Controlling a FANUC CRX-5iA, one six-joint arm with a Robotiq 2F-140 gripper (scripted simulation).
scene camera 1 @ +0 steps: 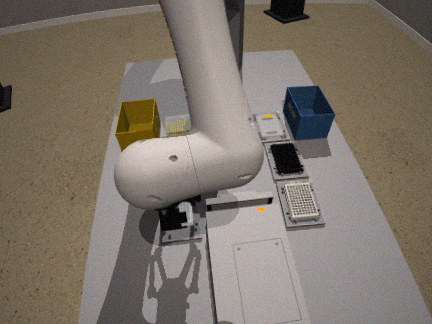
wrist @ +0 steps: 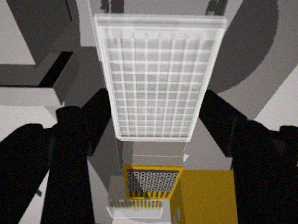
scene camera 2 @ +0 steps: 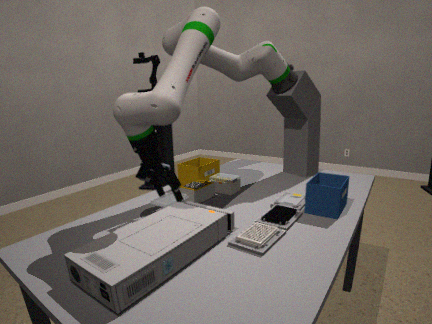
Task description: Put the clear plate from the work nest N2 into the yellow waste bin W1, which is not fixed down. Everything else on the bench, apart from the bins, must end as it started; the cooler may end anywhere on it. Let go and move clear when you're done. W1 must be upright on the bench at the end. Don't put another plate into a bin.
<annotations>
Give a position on a blue bin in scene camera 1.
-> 310, 100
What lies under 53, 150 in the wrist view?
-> My gripper.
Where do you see a clear plate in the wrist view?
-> At 156, 89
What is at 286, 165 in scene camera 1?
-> A black plate.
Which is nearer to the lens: the white plate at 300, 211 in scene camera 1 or the yellow waste bin W1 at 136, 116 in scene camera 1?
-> The white plate.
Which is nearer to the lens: the blue bin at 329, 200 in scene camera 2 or the yellow waste bin W1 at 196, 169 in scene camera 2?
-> The blue bin.
</annotations>
